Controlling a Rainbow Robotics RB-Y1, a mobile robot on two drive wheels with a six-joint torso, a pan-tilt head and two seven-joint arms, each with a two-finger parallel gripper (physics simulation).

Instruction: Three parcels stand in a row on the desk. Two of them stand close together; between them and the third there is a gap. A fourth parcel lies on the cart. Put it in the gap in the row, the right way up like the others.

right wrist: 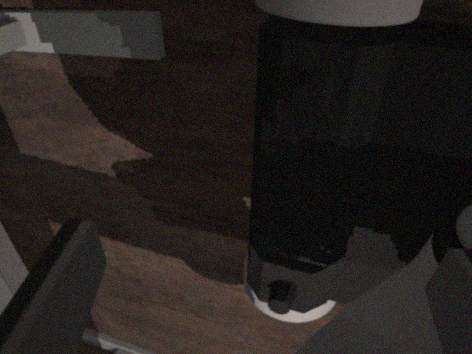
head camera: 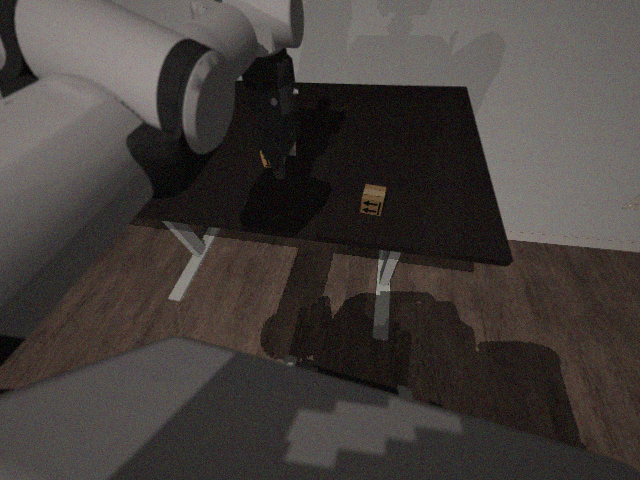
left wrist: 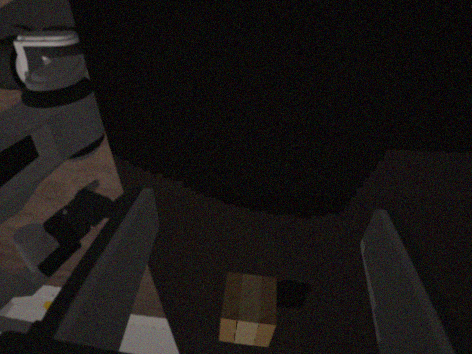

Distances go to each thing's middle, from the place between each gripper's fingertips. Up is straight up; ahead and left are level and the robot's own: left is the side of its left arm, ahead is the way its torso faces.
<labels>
Right now the brown parcel (left wrist: 249,308) is 210 mm to the right of my left hand and 70 mm below it.
I see my right gripper 450 mm below the brown parcel, 400 mm short of it and 260 mm to the right of it.
</labels>
